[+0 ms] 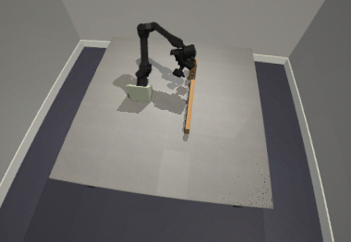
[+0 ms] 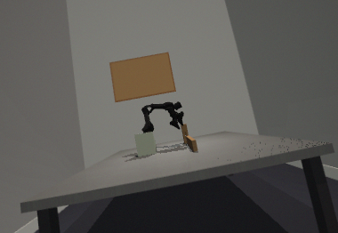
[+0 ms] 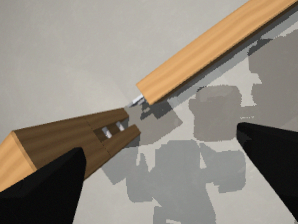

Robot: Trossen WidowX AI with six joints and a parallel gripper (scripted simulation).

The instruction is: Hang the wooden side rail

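The wooden headboard post lies 4 cm ahead of my gripper tip, 8 cm to the left of it and 7 cm below it.
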